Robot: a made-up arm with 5 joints.
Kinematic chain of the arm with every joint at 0, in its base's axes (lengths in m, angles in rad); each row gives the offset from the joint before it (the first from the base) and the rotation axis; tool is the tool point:
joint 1: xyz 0 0 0.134 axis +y
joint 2: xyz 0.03 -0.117 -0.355 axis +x
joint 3: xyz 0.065 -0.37 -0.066 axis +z
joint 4: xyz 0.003 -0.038 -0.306 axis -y
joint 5: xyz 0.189 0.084 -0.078 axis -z
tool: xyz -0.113 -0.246 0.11
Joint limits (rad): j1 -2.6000..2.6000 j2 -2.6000..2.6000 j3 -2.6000..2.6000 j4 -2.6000..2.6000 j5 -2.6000..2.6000
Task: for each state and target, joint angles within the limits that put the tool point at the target. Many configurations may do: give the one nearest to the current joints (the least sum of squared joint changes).
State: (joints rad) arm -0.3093 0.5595 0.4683 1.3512 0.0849
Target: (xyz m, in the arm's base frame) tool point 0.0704 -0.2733 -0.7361
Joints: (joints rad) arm 0.2871 0.7866 1.0641 1.0934 -0.3286
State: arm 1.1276 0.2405 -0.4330 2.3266 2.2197
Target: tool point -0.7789 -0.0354 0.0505
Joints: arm 1.6731 0.5357 -0.3643 2.3683 1.9349
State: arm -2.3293 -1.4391 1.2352 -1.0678 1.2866
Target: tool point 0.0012 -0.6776 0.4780
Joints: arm -2.4088 -0.8578 0.8675 -1.1543 0.3390
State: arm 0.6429 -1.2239 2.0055 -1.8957 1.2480
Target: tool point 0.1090 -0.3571 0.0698
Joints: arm 0.6638 -1.7860 1.8526 -1.7719 0.7958
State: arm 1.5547 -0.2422 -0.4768 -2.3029 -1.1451
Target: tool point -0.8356 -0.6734 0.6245
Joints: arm 1.9568 -0.1861 -0.3817 -2.2005 -1.2032
